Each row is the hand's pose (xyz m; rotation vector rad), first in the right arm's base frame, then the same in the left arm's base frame.
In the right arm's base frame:
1: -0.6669 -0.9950 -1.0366 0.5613 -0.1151 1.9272
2: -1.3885 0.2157 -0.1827 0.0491 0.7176 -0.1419
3: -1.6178 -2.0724 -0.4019 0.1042 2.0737 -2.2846
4: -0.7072 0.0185 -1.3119 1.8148 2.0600 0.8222
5: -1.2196 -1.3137 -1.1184 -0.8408 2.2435 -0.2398
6: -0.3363 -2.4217 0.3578 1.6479 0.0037 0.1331
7: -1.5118 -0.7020 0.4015 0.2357 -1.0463 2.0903
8: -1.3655 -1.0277 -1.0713 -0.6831 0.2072 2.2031
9: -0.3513 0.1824 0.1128 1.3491 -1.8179 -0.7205
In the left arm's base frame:
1: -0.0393 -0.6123 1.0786 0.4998 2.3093 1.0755
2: -1.2125 0.4908 0.7286 -1.9527 1.6478 -0.2402
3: 0.7377 0.4261 1.9651 1.5148 0.4669 2.3177
4: -1.0343 -0.8278 0.8174 0.6210 2.2137 -1.9780
5: 0.0354 -0.3940 1.6790 1.5157 -1.1345 0.9366
6: 1.6767 0.4079 0.7571 -0.1783 1.1794 -0.4729
7: -0.2962 1.0550 0.9305 0.8018 1.5609 1.8512
8: -0.2664 -0.2782 1.6505 -0.1241 -2.1715 -1.6040
9: -0.7481 0.2031 -0.2019 -0.0150 -0.4401 0.2981

